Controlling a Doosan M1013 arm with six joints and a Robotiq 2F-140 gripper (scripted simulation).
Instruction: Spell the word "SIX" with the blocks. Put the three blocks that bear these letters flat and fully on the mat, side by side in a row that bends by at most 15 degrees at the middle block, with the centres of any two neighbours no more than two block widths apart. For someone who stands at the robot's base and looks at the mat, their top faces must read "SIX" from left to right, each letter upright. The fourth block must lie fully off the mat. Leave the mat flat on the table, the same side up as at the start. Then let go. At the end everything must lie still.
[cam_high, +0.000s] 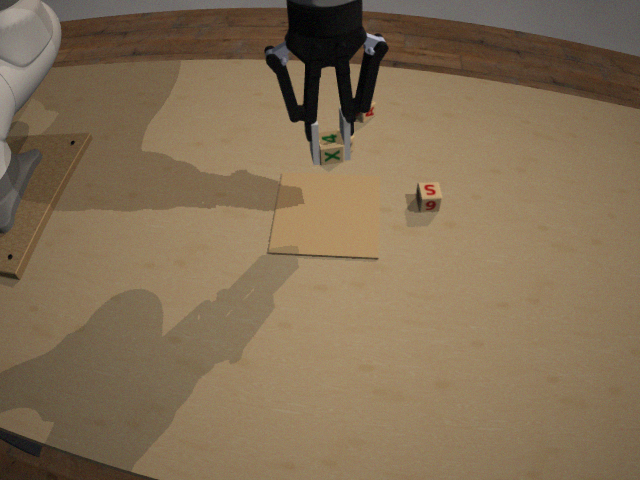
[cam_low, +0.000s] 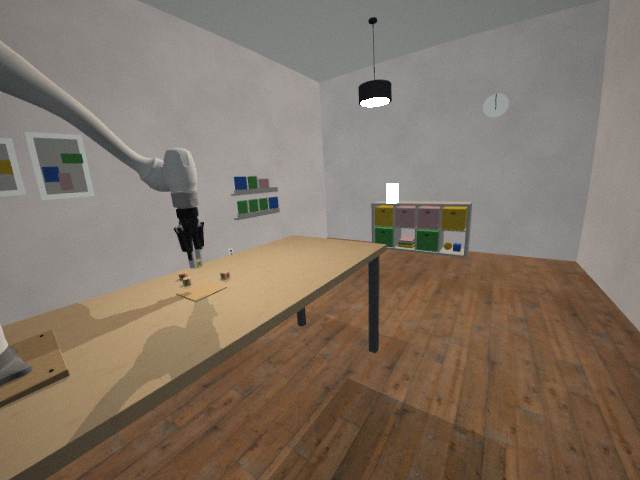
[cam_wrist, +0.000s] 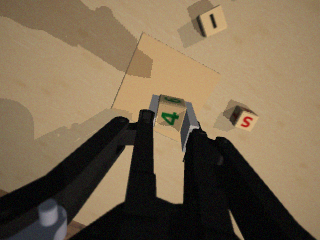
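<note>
Now: hand 13 cm above the tan mat, 1 cm to the left of it and 1 cm past it. Also, from my hand: I block (12 cm below, 11 cm to the left, 2 cm ahead); S block (13 cm ahead, 12 cm below); letter block (2 cm below).
</note>
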